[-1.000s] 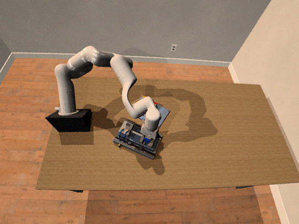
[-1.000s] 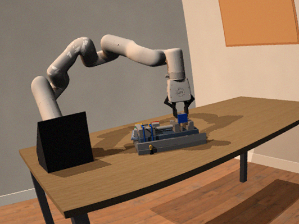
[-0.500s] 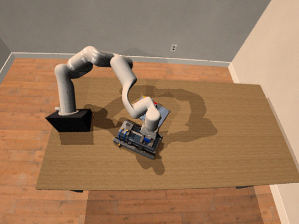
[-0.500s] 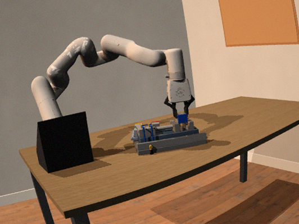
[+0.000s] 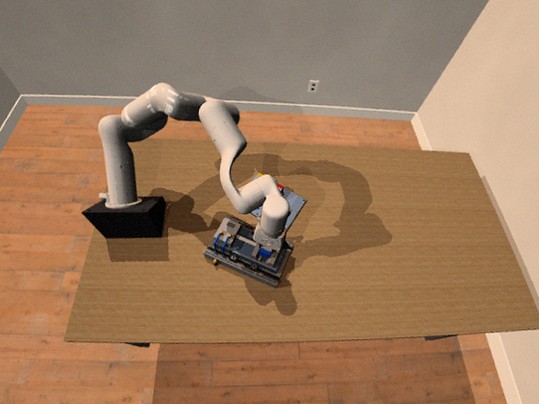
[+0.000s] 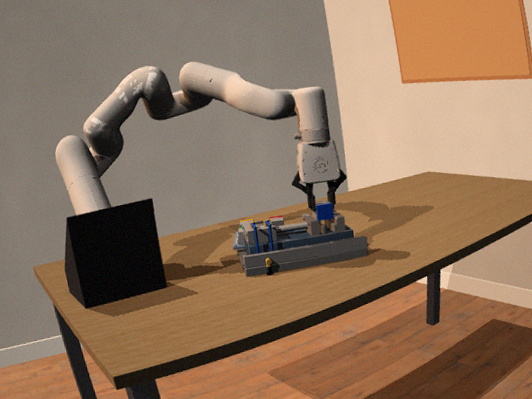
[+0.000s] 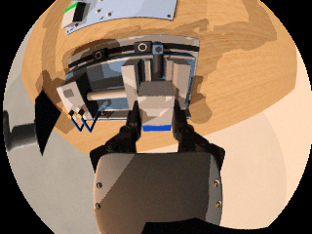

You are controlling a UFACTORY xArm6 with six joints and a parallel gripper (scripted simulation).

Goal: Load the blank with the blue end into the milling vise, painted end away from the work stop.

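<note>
My gripper is now 2 cm above the blue-ended blank. Also, from my hand: work stop rod 5 cm to the left, 4 cm below, 2 cm ahead; then milling vise 9 cm below, 6 cm behind, 3 cm to the left; then fixed jaw 5 cm below, 3 cm ahead, 1 cm to the right.
</note>
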